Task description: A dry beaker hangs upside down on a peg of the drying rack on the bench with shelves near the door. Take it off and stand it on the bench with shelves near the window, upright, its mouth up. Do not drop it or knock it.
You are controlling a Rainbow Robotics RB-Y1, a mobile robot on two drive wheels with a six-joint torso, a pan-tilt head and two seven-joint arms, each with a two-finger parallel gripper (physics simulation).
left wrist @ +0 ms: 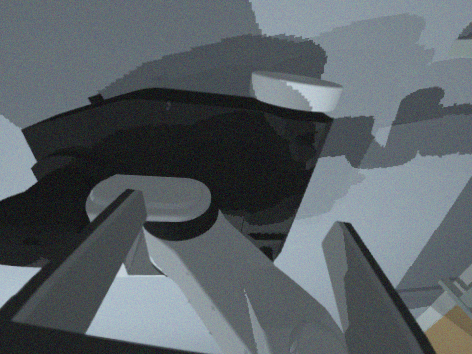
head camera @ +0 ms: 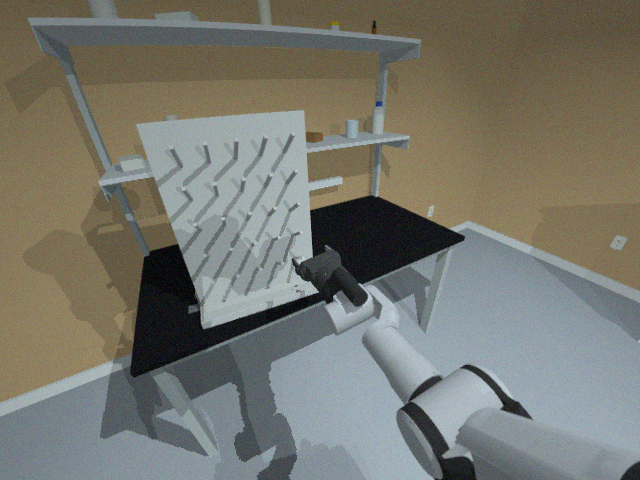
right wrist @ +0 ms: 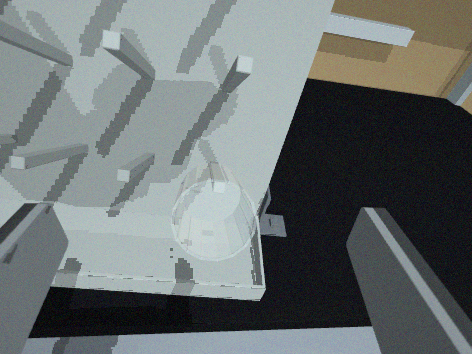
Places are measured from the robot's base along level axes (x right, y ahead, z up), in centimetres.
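Pixels of known places: left gripper, fingertip midpoint: (left wrist: pixel 237 218); right gripper, fingertip midpoint: (head camera: pixel 310 253) (right wrist: pixel 210 224).
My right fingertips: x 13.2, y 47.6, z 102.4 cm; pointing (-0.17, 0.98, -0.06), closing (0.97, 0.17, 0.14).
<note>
For each thing: its top centre in the pictures, then the offset to it from my right fingertips. "spot": a spot on its surface instead. Level surfaces: height alone.
- clear beaker at its top centre: (right wrist: pixel 221 163) (head camera: pixel 301 253) dx -0.9, dy +13.1, dz -7.8 cm
- black-topped bench at its surface level: dz -26.1 cm
- low tray lip at a spot on its surface: (right wrist: pixel 165 285) spot: dx -4.2, dy +9.7, dz -24.0 cm
- blue-capped bottle at a spot on its surface: (head camera: pixel 377 121) spot: dx +60.8, dy +85.9, dz +26.9 cm
- pale cup at a spot on its surface: (head camera: pixel 352 129) spot: dx +42.3, dy +78.3, dz +24.2 cm
A clear beaker (right wrist: pixel 215 220) hangs upside down on a peg at the lower right corner of the white drying rack (head camera: pixel 222 124) (right wrist: pixel 280 45), its mouth facing the right wrist camera. In the head view it is hard to make out beside the gripper. The rack stands on the black-topped bench (head camera: pixel 392 227) (right wrist: pixel 360 160). My right gripper (head camera: pixel 312 254) (right wrist: pixel 210 224) is open and empty, in front of the rack's lower right corner; in the right wrist view the beaker appears between its widely spread fingers. My left gripper (left wrist: pixel 237 218) is open and empty, away from the rack. The window bench does not show.
Other bare pegs stick out of the rack to the left of and above the beaker. A low tray lip (right wrist: pixel 165 285) runs along the rack's foot. Behind stand shelves (head camera: pixel 232 36) with a blue-capped bottle (head camera: pixel 377 121) and a pale cup (head camera: pixel 352 129). Robot body parts show beneath the left gripper.
</note>
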